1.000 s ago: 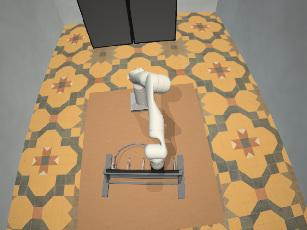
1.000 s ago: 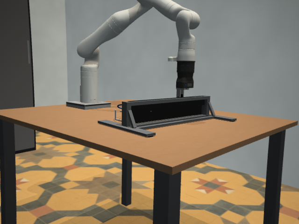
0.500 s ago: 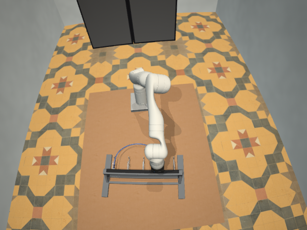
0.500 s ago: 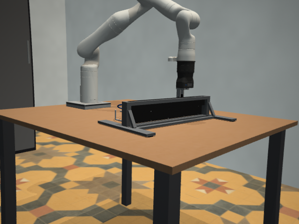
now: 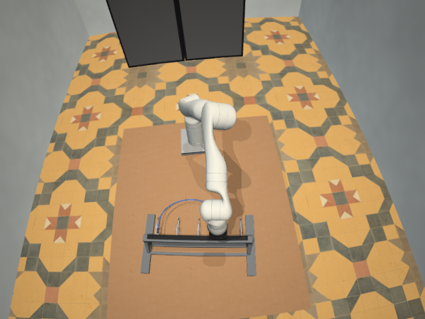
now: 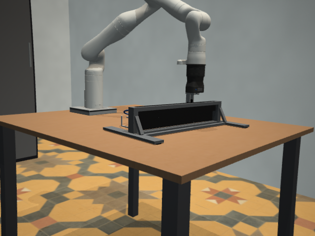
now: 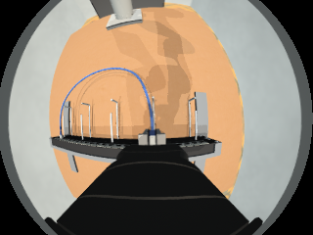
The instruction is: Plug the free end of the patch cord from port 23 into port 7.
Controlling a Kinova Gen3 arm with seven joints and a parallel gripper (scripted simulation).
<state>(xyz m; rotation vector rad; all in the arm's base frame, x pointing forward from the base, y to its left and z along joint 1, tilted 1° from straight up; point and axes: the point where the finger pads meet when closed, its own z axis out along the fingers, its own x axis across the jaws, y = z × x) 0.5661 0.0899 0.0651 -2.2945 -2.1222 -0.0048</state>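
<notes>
The patch cord plug lies 10 mm ahead of my hand and 10 mm below it.
</notes>
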